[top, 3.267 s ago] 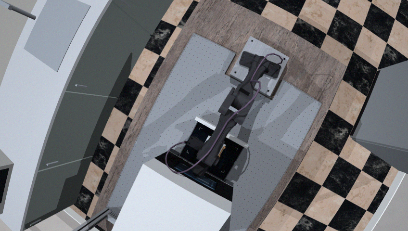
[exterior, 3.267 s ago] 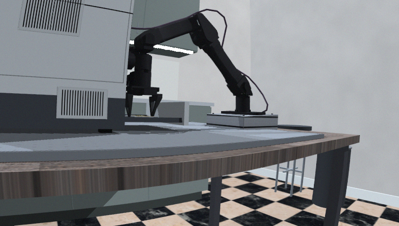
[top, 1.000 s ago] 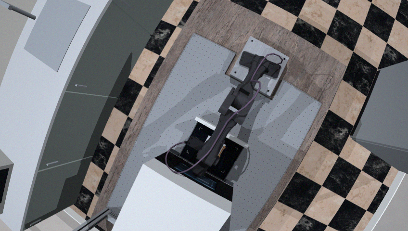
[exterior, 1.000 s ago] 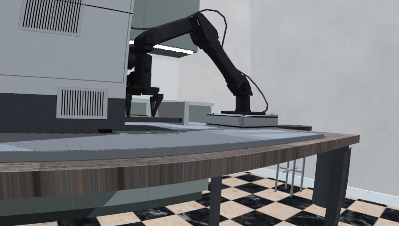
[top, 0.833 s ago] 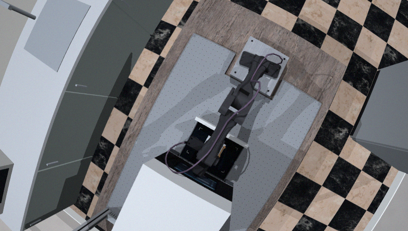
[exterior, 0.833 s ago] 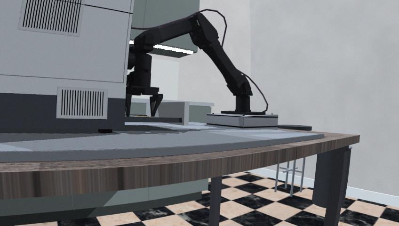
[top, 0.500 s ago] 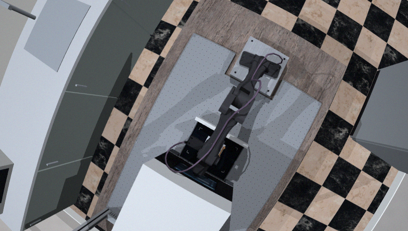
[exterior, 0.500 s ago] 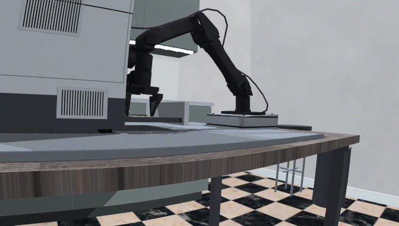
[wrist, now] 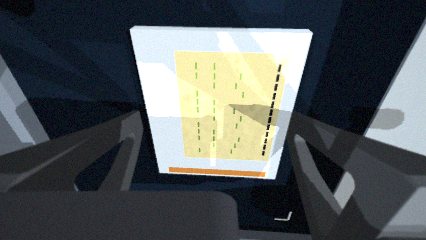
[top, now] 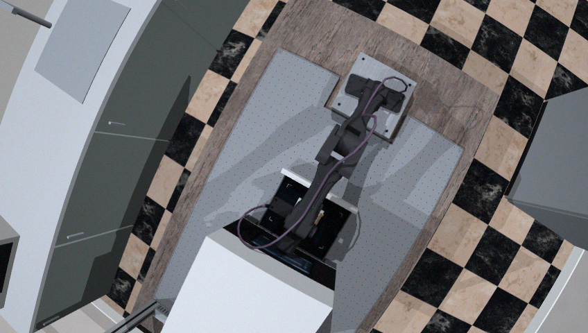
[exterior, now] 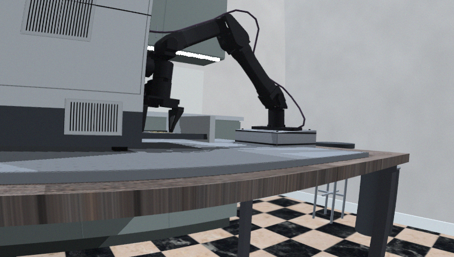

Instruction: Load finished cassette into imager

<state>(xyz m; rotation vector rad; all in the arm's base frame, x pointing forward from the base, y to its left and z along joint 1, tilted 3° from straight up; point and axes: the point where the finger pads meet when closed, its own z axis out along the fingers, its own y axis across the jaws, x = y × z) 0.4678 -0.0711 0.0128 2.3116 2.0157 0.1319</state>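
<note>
Now: the imager drawer 2 cm ahead of my hand and 1 cm above it. Round my hand: cassette FINISHED (1 cm below).
</note>
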